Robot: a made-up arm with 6 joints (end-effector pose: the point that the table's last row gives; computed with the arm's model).
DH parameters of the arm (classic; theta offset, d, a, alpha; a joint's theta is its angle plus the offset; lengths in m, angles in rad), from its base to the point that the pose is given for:
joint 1: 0 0.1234 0 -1.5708
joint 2: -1.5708 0 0.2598 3.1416
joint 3: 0 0 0 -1.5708
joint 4: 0 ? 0 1.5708
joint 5: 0 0.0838 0 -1.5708
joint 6: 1.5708 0 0 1.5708
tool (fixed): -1.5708 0 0 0
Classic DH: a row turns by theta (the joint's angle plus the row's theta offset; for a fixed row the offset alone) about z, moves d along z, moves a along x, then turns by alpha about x.
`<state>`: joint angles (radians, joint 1 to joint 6).
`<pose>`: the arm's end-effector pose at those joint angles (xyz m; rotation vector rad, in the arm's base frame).
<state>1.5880 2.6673 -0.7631 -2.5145 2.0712 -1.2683</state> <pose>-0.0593 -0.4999 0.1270 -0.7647 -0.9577 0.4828</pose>
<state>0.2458 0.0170 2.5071 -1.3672 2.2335 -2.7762</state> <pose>-0.4514 -0.1307 0.8478 0.9140 0.1555 -0.9921</pose>
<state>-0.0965 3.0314 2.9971 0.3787 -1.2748 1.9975</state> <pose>0.6772 -0.1438 -0.1264 -1.8903 1.1883 1.1305</pose>
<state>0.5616 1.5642 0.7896 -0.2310 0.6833 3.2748</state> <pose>0.6504 0.3129 -0.3493 -3.0603 -0.6428 0.1686</pose>
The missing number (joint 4, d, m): -0.6587
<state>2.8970 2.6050 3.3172 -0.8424 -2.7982 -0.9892</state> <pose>-0.6387 0.2169 0.2832 -2.5800 0.7774 1.3037</pose>
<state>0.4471 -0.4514 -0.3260 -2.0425 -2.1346 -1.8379</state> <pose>0.4791 0.2719 0.3655 -0.6844 -2.7610 -0.2542</pose>
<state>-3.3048 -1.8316 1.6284 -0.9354 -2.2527 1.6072</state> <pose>0.8939 -0.0968 -0.0857 0.9966 -2.2991 0.4676</pose>
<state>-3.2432 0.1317 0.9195 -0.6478 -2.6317 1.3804</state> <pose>-0.5251 0.1207 0.8122 0.8937 0.8432 -1.0014</pose>
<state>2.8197 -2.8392 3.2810 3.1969 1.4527 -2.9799</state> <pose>-0.5689 0.1015 -0.2361 -2.1819 0.1169 2.0612</pose>
